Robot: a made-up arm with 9 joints.
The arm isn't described. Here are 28 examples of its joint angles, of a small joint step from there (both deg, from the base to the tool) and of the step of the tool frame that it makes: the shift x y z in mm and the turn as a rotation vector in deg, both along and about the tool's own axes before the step.
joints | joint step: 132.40 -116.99 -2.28 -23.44 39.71 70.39 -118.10 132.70 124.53 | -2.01 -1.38 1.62 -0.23 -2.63 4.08 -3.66 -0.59 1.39
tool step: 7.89 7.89 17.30 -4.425 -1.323 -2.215
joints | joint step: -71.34 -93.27 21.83 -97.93 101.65 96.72 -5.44 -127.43 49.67 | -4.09 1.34 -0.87 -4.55 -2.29 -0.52 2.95 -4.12 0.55
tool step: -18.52 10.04 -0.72 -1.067 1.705 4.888
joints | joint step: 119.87 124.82 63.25 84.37 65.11 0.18 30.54 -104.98 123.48 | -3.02 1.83 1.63 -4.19 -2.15 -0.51 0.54 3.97 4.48
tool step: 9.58 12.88 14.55 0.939 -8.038 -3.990
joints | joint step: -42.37 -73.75 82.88 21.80 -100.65 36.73 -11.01 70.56 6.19 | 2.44 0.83 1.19 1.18 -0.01 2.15 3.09 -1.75 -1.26
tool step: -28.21 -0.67 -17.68 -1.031 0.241 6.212
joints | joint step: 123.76 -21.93 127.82 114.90 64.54 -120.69 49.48 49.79 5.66 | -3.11 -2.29 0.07 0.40 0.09 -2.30 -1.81 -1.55 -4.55
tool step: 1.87 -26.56 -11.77 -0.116 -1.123 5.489
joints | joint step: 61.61 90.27 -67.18 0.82 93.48 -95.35 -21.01 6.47 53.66 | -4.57 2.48 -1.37 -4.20 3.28 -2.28 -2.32 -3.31 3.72
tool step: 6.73 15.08 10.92 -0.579 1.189 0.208
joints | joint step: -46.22 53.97 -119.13 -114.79 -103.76 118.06 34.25 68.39 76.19 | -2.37 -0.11 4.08 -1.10 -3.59 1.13 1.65 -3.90 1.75
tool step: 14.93 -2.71 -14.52 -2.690 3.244 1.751
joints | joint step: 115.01 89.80 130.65 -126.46 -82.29 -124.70 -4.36 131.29 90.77 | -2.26 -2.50 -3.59 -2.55 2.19 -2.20 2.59 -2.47 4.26
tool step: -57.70 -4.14 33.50 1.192 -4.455 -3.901
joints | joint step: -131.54 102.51 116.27 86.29 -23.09 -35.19 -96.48 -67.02 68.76 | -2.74 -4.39 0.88 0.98 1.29 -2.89 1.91 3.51 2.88
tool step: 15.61 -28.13 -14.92 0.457 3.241 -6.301
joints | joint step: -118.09 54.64 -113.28 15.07 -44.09 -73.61 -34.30 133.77 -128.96 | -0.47 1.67 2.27 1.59 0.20 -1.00 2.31 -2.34 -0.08
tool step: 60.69 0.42 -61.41 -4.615 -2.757 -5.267
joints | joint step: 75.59 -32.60 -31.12 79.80 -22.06 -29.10 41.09 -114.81 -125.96 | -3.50 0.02 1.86 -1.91 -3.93 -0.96 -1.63 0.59 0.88
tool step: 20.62 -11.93 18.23 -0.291 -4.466 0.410
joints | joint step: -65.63 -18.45 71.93 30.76 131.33 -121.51 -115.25 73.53 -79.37 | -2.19 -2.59 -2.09 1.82 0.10 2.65 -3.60 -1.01 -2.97
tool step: -29.19 -17.96 28.92 2.551 2.763 4.122
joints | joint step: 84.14 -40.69 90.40 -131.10 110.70 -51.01 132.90 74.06 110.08 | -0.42 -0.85 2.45 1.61 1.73 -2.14 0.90 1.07 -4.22
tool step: -25.59 -19.68 5.87 -2.378 -3.590 3.847
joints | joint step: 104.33 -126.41 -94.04 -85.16 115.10 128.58 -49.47 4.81 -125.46 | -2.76 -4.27 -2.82 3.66 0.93 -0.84 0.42 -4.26 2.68
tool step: 2.13 19.46 14.27 2.008 -4.507 0.288
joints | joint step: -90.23 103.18 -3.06 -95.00 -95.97 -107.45 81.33 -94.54 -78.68 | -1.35 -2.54 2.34 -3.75 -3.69 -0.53 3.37 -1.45 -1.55
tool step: -31.42 -3.71 38.41 2.036 1.159 2.675
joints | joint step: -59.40 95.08 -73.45 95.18 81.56 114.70 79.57 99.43 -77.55 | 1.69 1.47 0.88 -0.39 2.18 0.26 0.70 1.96 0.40
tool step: -15.63 -2.54 0.61 -1.490 -0.688 -1.128
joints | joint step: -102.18 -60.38 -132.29 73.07 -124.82 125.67 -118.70 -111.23 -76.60 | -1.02 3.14 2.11 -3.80 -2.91 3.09 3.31 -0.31 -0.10
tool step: -119.78 -12.99 31.07 3.005 -1.207 4.989
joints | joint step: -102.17 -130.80 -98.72 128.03 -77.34 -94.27 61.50 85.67 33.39 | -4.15 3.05 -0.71 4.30 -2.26 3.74 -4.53 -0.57 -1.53
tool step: 49.59 -58.08 78.95 1.300 -0.211 -2.412
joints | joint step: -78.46 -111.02 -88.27 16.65 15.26 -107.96 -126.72 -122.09 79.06 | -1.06 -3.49 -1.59 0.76 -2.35 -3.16 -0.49 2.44 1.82
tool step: -5.56 -7.08 17.20 -0.379 0.186 -4.384
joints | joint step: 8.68 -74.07 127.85 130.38 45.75 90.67 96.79 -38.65 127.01 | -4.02 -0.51 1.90 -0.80 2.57 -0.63 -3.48 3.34 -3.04
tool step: -3.41 -20.78 62.98 9.287 -1.983 0.390
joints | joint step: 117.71 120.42 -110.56 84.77 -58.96 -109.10 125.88 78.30 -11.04 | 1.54 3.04 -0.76 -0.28 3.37 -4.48 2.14 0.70 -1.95
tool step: -103.30 -50.00 -33.20 -3.559 1.770 6.442
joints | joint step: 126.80 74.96 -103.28 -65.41 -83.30 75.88 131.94 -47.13 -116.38 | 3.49 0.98 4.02 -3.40 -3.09 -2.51 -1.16 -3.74 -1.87
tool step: 13.24 -1.91 -48.22 -2.763 -2.234 -0.670
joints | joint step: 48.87 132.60 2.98 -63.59 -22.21 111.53 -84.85 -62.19 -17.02 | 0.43 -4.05 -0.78 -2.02 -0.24 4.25 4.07 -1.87 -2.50
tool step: -19.97 24.99 38.85 -3.437 7.425 0.784
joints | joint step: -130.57 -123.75 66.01 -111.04 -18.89 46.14 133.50 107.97 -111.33 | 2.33 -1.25 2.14 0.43 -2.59 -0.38 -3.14 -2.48 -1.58
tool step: -47.56 -7.78 -0.77 1.720 -2.197 3.702
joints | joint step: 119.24 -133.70 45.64 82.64 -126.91 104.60 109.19 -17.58 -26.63 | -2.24 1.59 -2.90 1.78 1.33 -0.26 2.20 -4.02 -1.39
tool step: -17.99 -8.90 2.37 1.201 -3.126 4.935
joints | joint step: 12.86 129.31 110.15 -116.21 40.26 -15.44 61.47 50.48 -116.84 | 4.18 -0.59 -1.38 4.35 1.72 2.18 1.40 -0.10 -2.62
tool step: -50.17 -12.68 -43.44 -2.222 -0.277 5.003
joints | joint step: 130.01 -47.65 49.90 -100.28 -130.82 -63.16 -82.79 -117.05 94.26 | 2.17 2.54 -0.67 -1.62 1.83 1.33 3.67 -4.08 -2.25
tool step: -16.30 -8.30 -6.68 -4.797 4.940 1.418
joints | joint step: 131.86 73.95 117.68 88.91 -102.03 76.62 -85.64 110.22 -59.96 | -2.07 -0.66 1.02 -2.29 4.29 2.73 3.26 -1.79 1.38
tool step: -23.36 2.63 -57.80 -3.732 -3.548 0.192
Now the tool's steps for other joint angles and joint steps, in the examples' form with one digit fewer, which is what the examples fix.
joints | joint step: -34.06 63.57 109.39 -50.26 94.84 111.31 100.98 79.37 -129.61 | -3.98 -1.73 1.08 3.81 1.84 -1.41 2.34 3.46 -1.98
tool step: -27.2 -7.9 -48.9 0.88 10.45 3.35
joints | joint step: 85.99 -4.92 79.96 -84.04 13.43 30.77 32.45 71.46 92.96 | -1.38 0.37 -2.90 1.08 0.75 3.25 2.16 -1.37 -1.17
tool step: -9.4 2.3 0.4 -0.63 4.88 6.72
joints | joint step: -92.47 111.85 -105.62 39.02 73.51 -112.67 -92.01 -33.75 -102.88 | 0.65 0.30 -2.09 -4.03 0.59 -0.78 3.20 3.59 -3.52
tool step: -78.6 -21.6 55.4 7.58 2.31 9.89
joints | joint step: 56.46 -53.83 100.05 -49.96 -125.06 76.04 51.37 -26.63 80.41 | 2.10 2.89 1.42 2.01 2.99 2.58 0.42 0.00 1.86
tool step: 44.3 16.3 21.0 4.28 6.42 -5.87
